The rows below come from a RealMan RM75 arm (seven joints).
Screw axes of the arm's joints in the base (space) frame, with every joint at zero. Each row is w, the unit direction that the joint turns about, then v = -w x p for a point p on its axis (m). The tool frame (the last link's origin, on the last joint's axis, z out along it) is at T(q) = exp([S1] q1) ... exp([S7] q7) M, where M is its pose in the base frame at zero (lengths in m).
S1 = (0, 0, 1, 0, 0, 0)
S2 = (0, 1, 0, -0.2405, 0, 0)
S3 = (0, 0, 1, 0, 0, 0)
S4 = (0, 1, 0, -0.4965, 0, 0)
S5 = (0, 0, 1, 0, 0, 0)
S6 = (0, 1, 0, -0.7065, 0, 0)
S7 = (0, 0, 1, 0, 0, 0)
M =
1 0 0 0
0 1 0 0
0 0 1 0.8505
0 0 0 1
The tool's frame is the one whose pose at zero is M.
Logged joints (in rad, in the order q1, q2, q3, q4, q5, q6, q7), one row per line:
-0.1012, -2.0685, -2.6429, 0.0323, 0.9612, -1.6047, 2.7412
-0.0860, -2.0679, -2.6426, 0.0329, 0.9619, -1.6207, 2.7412
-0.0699, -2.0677, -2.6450, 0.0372, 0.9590, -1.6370, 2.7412
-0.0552, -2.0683, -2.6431, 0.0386, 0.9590, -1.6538, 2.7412
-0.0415, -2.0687, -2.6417, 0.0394, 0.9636, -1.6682, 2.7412
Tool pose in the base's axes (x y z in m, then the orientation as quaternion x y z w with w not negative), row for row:
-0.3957, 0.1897, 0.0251, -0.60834, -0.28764, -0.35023, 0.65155
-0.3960, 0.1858, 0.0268, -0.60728, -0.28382, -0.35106, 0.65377
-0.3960, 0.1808, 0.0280, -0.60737, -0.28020, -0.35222, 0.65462
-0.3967, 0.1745, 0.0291, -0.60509, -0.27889, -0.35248, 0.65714
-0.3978, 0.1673, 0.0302, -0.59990, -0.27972, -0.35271, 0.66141
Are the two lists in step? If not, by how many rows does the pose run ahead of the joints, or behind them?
The pose runs 2 rows behind the joints: the pose in row i belongs to the joints in row i - 2.
